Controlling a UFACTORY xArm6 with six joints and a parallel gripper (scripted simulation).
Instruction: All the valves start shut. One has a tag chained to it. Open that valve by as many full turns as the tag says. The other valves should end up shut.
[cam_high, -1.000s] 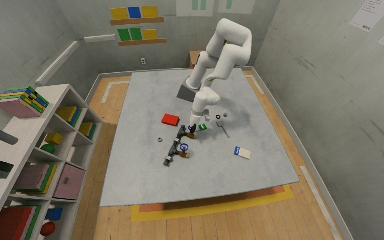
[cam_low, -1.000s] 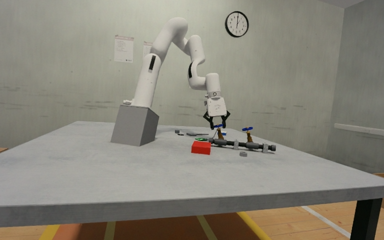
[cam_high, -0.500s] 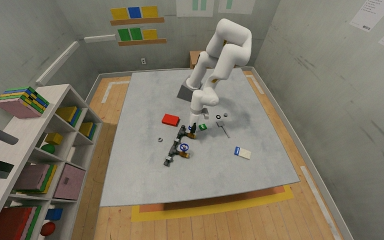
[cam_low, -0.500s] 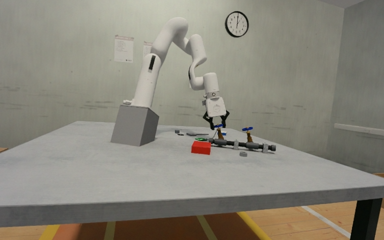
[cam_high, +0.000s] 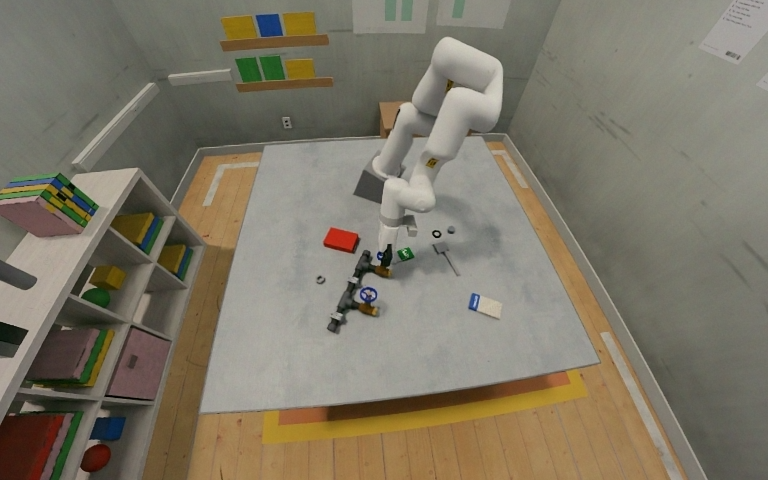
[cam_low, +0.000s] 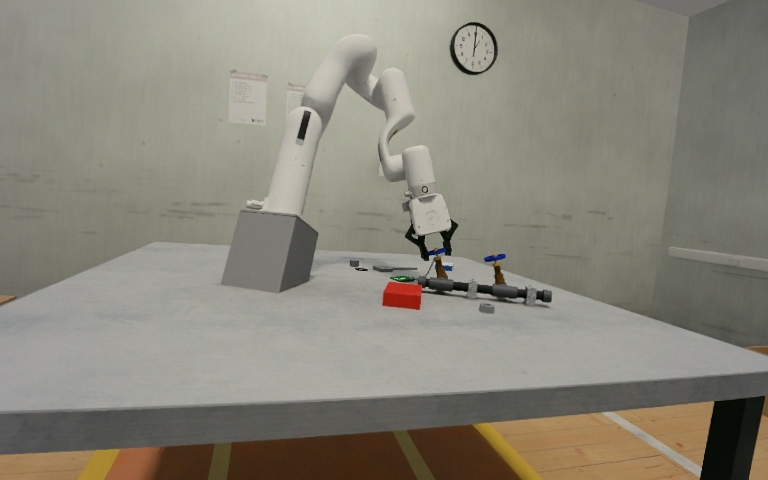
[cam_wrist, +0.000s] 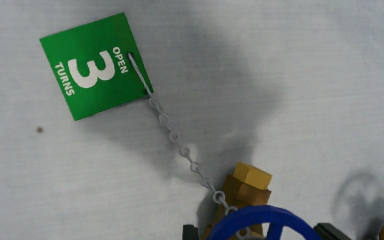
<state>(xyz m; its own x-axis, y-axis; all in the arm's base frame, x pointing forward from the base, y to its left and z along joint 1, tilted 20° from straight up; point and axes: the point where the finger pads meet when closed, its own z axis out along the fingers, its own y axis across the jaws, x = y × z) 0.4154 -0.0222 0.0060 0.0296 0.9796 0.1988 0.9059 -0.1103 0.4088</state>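
My gripper is now 60 mm past the green tag, 90 mm to the right of it and 90 mm above it. Also, from my hand: grey nut 40 mm ahead, 240 mm to the right, 90 mm below; then red block 130 mm behind, 170 mm to the right, 80 mm below; then grey flat tool 50 mm behind, 250 mm to the left, 90 mm below.
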